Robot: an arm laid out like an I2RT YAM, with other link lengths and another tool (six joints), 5 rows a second.
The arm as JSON. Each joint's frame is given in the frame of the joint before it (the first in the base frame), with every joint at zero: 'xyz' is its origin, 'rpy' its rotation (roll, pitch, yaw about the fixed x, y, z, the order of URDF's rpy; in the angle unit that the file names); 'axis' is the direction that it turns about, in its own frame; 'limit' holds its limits. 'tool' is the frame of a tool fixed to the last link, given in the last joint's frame.
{
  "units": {
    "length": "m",
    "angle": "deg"
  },
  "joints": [
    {
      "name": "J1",
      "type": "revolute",
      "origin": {
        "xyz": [
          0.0,
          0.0,
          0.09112
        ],
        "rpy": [
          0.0,
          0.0,
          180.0
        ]
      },
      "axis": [
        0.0,
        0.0,
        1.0
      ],
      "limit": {
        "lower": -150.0,
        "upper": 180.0
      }
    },
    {
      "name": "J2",
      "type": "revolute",
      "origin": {
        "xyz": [
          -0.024,
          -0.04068,
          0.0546
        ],
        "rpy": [
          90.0,
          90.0,
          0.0
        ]
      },
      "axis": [
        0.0,
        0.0,
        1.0
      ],
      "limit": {
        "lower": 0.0,
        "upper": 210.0
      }
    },
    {
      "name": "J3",
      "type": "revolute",
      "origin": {
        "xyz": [
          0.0,
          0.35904,
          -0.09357
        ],
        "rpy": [
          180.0,
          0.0,
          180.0
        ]
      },
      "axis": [
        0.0,
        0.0,
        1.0
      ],
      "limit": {
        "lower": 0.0,
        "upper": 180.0
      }
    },
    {
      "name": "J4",
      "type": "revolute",
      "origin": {
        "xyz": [
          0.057,
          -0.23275,
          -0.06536
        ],
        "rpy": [
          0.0,
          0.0,
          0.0
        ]
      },
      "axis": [
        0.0,
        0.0,
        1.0
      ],
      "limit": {
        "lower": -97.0,
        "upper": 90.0
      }
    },
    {
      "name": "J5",
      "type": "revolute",
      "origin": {
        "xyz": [
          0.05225,
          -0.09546,
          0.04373
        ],
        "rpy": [
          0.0,
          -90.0,
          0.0
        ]
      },
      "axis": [
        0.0,
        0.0,
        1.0
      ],
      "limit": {
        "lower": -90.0,
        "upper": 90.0
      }
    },
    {
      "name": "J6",
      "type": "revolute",
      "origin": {
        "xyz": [
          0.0,
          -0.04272,
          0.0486
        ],
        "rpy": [
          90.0,
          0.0,
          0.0
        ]
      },
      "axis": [
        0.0,
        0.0,
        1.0
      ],
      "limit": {
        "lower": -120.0,
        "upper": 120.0
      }
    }
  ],
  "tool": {
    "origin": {
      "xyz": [
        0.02,
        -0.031,
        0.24
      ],
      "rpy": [
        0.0,
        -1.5,
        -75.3
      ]
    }
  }
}
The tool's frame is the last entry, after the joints.
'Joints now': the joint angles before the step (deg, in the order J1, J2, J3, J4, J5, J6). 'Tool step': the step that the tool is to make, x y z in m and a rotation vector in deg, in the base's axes. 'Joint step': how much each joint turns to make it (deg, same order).
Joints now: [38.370 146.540 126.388 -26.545 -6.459 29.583]
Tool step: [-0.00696 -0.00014 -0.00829 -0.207 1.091 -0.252]
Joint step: [0.305 -0.197 -1.334 0.241 0.000 0.765]
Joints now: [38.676 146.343 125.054 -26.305 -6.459 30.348]
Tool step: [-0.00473 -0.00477 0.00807 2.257 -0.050 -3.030]
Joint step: [0.393 -3.125 -6.819 5.530 1.094 3.694]
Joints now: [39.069 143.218 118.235 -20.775 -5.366 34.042]
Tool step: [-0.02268 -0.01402 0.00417 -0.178 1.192 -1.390]
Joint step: [0.613 -4.743 -8.174 2.556 0.940 1.880]
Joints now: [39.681 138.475 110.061 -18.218 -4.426 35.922]
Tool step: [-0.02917 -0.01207 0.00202 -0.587 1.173 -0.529]
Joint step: [1.028 -4.764 -8.129 2.185 0.831 1.356]
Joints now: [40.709 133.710 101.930 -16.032 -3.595 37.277]
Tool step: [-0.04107 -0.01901 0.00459 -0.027 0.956 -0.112]
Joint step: [1.158 -6.929 -12.022 4.437 0.393 1.355]
